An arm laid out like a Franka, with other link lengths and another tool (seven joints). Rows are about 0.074 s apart.
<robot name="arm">
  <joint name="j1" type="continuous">
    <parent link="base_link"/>
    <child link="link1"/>
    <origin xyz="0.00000 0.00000 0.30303" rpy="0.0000 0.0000 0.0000"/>
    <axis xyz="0 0 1"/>
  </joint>
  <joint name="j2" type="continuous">
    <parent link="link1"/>
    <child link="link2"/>
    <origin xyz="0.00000 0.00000 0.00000" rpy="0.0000 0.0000 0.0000"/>
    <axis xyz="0 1 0"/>
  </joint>
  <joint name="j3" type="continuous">
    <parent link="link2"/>
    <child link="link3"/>
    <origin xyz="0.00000 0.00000 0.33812" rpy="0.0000 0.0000 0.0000"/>
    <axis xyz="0 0 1"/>
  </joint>
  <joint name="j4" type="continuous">
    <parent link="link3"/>
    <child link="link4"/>
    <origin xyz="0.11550 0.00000 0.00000" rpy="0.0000 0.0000 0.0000"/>
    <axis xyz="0 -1 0"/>
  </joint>
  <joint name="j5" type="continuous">
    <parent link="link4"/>
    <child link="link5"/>
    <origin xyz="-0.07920 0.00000 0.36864" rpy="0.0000 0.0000 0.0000"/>
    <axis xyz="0 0 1"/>
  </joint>
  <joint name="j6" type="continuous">
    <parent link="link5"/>
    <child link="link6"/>
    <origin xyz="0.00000 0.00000 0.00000" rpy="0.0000 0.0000 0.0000"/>
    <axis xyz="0 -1 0"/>
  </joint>
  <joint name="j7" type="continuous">
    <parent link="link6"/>
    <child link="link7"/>
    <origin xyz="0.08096 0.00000 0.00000" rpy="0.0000 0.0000 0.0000"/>
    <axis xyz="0 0 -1"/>
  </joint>
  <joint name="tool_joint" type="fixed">
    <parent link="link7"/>
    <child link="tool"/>
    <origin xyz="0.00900 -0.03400 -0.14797" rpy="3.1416 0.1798 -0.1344"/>
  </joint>
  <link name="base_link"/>
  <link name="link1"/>
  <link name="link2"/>
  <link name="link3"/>
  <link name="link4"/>
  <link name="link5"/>
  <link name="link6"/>
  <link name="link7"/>
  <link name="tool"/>
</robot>
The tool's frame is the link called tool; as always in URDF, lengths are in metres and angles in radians. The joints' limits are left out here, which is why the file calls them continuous.
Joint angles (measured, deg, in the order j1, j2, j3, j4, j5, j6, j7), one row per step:
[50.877, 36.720, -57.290, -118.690, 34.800, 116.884, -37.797]
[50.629, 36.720, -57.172, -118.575, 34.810, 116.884, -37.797]
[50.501, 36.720, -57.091, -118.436, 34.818, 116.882, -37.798]
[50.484, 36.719, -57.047, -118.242, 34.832, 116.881, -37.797]
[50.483, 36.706, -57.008, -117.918, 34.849, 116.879, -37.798]
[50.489, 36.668, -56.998, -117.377, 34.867, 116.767, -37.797]
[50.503, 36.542, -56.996, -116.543, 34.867, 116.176, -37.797]
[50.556, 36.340, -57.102, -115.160, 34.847, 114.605, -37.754]
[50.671, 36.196, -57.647, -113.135, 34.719, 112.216, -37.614]
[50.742, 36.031, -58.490, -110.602, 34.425, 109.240, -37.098]
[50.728, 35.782, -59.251, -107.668, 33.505, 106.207, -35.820]
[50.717, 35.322, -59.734, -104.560, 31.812, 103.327, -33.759]
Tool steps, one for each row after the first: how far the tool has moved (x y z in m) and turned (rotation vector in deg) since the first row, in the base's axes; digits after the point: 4 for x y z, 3 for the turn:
[0.0006, -0.0011, 0.0000, 0.050, -0.049, -0.102]
[0.0014, -0.0012, 0.0003, 0.086, -0.133, -0.100]
[0.0028, -0.0004, 0.0011, 0.111, -0.285, 0.005]
[0.0051, 0.0009, 0.0026, 0.146, -0.561, 0.188]
[0.0087, 0.0029, 0.0054, 0.236, -0.955, 0.450]
[0.0132, 0.0065, 0.0099, 0.590, -1.229, 0.830]
[0.0189, 0.0124, 0.0171, 1.354, -1.187, 1.330]
[0.0263, 0.0176, 0.0291, 2.124, -1.073, 1.797]
[0.0347, 0.0216, 0.0454, 2.759, -0.915, 1.966]
[0.0438, 0.0252, 0.0649, 2.730, -0.759, 1.950]
[0.0523, 0.0300, 0.0867, 1.933, -0.565, 1.858]

